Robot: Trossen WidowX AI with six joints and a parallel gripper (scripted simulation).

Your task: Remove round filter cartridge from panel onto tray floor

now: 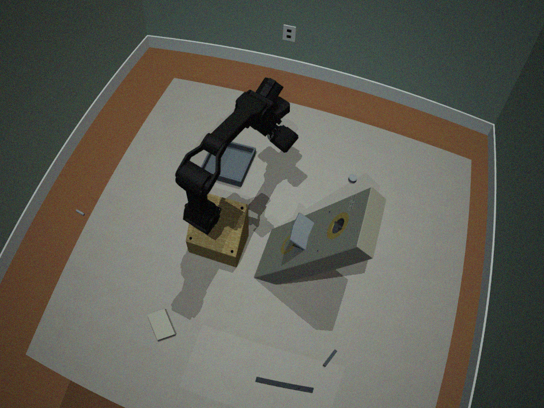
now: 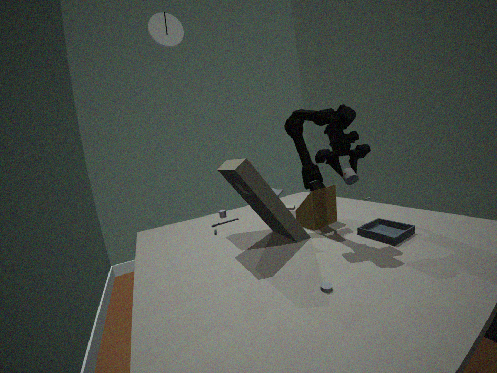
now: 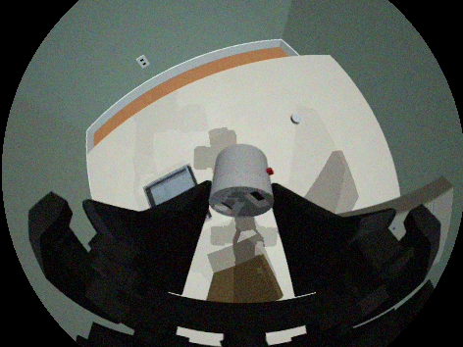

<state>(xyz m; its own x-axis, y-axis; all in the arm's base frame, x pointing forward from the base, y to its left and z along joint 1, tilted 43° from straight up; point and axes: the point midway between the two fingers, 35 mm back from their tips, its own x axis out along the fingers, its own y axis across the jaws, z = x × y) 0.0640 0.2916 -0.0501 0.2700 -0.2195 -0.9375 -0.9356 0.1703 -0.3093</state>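
The blue-grey tray is 250 mm below my gripper tip, 180 mm behind it and 10 mm to the left of it. Also, from my gripper tip: white block 610 mm to the right, 250 mm below, 80 mm behind; short dark bar 480 mm to the right, 410 mm ahead, 260 mm below; round filter cartridge right at my gripper tip.
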